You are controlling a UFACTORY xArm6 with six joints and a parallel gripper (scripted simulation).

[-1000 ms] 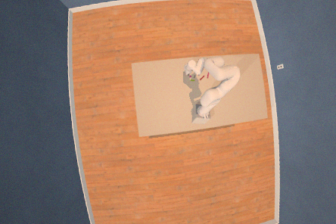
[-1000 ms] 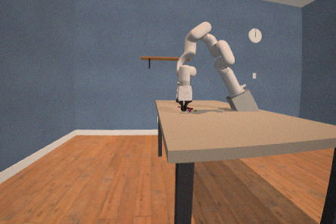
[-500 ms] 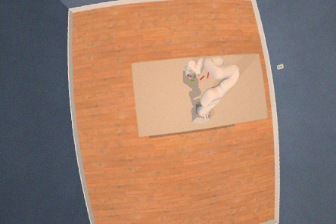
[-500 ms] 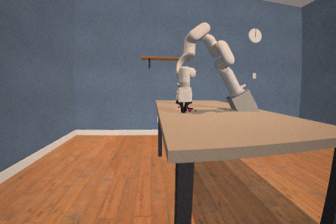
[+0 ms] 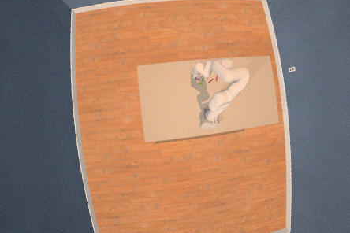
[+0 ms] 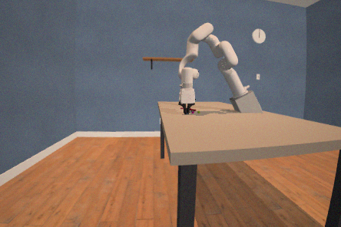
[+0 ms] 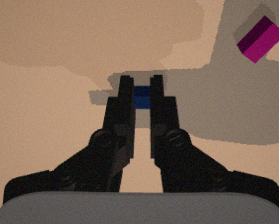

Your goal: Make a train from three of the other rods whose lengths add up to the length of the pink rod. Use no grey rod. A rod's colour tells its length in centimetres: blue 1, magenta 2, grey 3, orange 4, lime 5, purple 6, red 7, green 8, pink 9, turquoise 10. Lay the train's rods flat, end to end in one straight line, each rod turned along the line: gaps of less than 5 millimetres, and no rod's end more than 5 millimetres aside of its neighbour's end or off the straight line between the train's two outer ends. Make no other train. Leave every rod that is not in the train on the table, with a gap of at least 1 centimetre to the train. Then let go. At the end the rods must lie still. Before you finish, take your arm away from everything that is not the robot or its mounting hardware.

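Now: hand 9 cm past the red rod, 18 cm to the left of it and 2 cm above it. The rest, counted from my hand: lime rod: 11 cm behind, 6 cm to the right, 2 cm below; grey rod: 7 cm behind, 9 cm to the right, 2 cm below; magenta rod: 6 cm behind, 4 cm to the right, 2 cm below.
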